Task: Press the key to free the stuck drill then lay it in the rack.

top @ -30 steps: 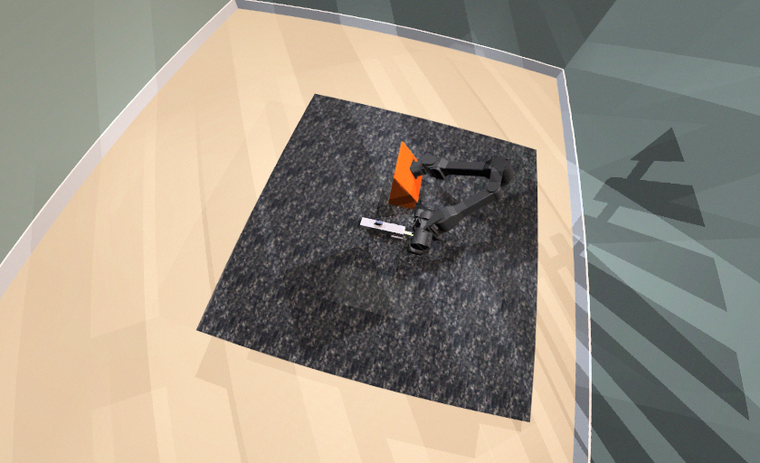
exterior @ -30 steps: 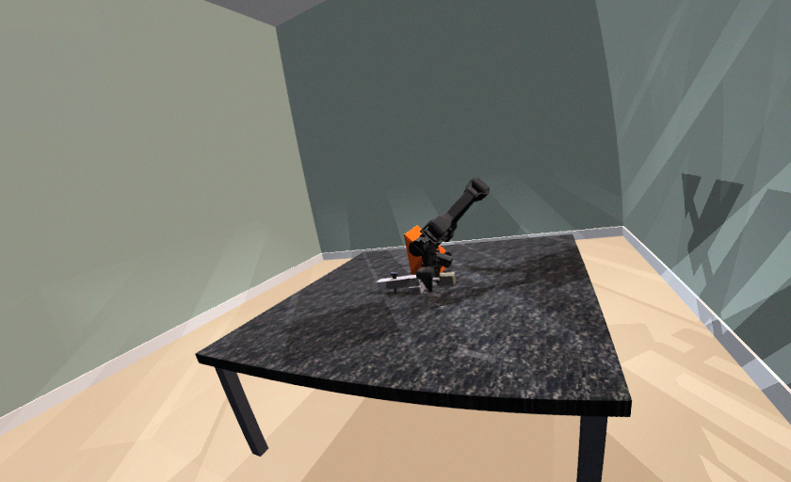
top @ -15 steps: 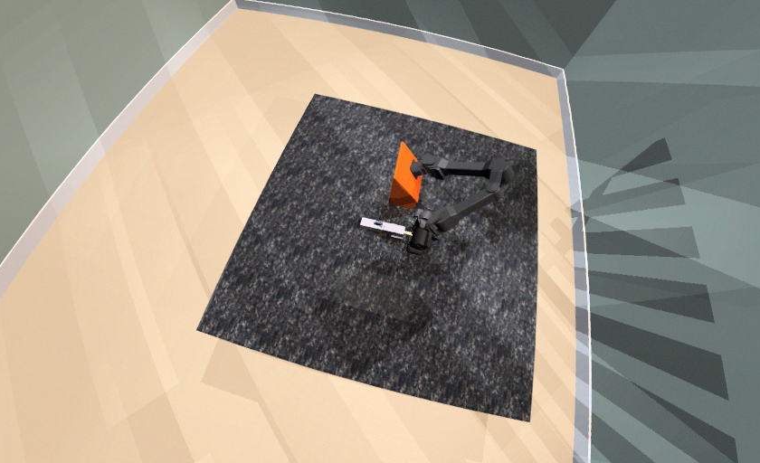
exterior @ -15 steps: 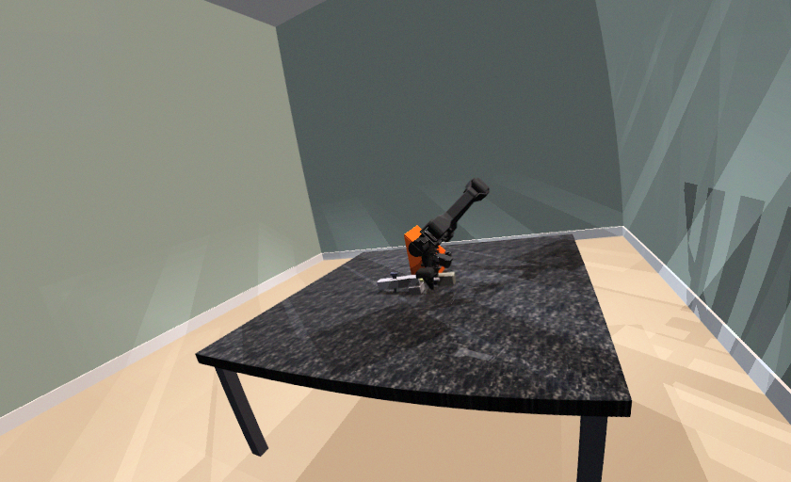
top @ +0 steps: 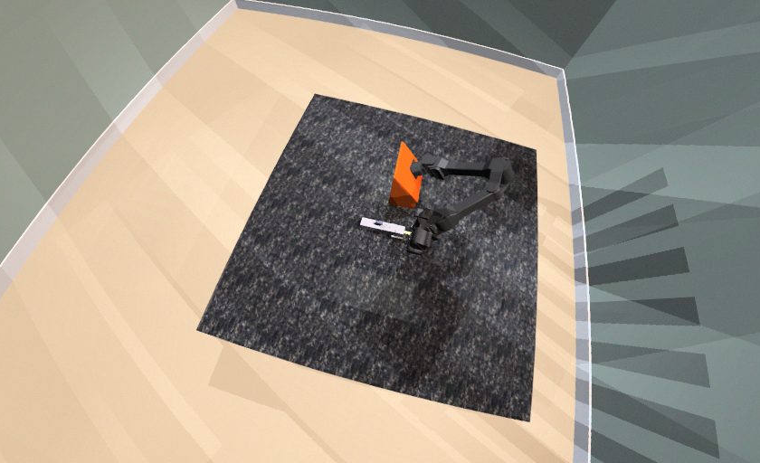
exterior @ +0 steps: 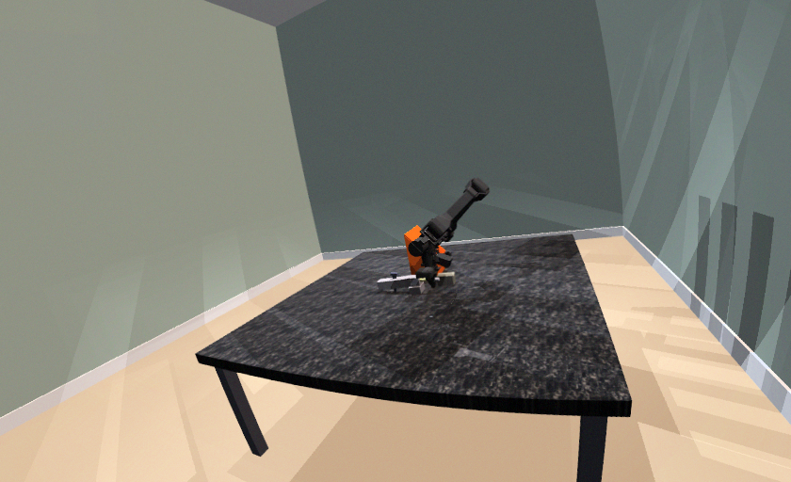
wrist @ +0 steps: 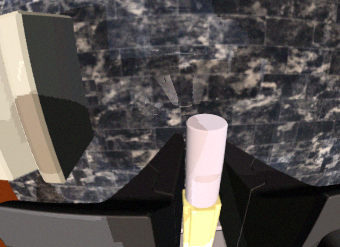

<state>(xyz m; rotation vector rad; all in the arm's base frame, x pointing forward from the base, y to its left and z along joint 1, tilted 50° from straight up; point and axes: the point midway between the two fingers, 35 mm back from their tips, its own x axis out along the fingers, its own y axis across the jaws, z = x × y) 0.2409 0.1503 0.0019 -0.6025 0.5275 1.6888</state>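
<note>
My gripper tip is 1 cm short of the light grey housing block, 14 cm to the left of it and 2 cm below it. From my gripper tip the other things lie so: small dark key 2 cm ahead, 16 cm to the right, 3 cm above; then drill 4 cm to the right, 3 cm above.
</note>
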